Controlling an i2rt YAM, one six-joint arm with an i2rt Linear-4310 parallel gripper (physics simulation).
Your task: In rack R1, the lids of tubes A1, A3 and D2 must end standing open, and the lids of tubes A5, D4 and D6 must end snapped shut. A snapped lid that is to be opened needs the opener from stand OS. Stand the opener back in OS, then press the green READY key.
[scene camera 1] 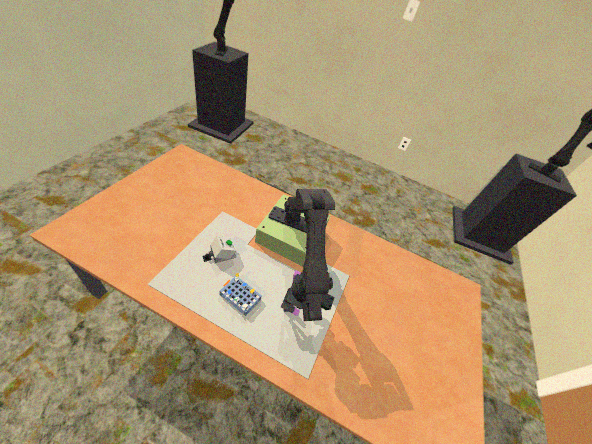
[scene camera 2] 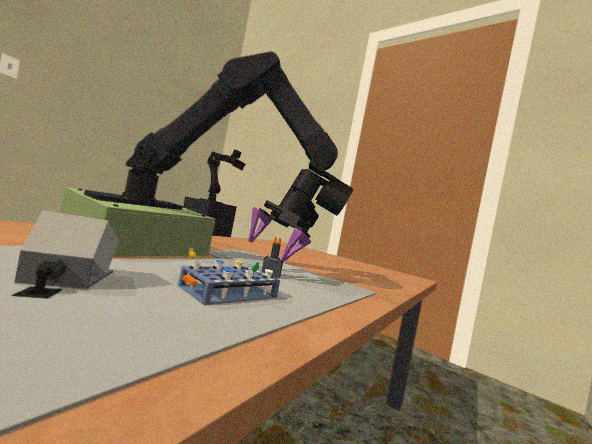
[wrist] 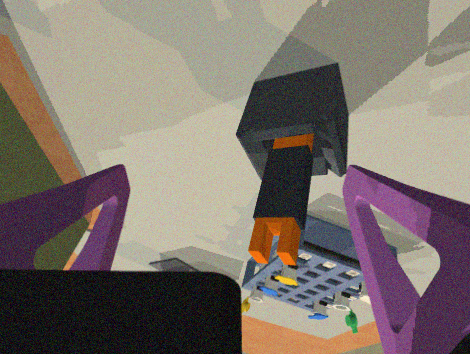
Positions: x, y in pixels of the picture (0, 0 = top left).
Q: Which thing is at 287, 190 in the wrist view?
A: A black and orange tool.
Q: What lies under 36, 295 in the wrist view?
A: The gripper.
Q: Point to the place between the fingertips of the gripper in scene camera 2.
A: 265, 251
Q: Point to a grey box with green button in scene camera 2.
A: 62, 250
